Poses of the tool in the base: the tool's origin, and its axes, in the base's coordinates. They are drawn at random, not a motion.
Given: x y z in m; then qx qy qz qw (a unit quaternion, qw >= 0).
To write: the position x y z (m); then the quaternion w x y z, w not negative. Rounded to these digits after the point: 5 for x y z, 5 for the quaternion.
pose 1, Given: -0.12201 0.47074 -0.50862 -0.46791 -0.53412 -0.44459 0.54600
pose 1, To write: -0.12201 0.47074 -0.50862 0.54600 -0.46791 -0.53412 -0.44459
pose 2, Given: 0.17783 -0.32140 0.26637 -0.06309 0.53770 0.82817 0.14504
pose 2, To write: 0.17783 -0.32140 0.26637 0.14504 -0.06309 0.53770 0.82817
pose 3, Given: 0.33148 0.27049 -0.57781 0.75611 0.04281 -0.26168 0.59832
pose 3, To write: 0.33148 0.27049 -0.57781 0.59832 0.75611 0.04281 -0.26168
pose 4, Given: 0.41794 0.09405 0.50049 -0.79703 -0.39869 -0.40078 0.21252
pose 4, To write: 0.41794 0.09405 0.50049 0.21252 -0.79703 -0.39869 -0.40078
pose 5, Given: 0.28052 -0.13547 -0.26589 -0.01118 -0.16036 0.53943 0.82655
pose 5, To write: 0.28052 -0.13547 -0.26589 0.82655 -0.01118 -0.16036 0.53943
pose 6, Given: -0.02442 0.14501 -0.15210 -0.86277 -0.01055 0.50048 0.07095
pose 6, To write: -0.02442 0.14501 -0.15210 0.07095 -0.86277 -0.01055 0.50048
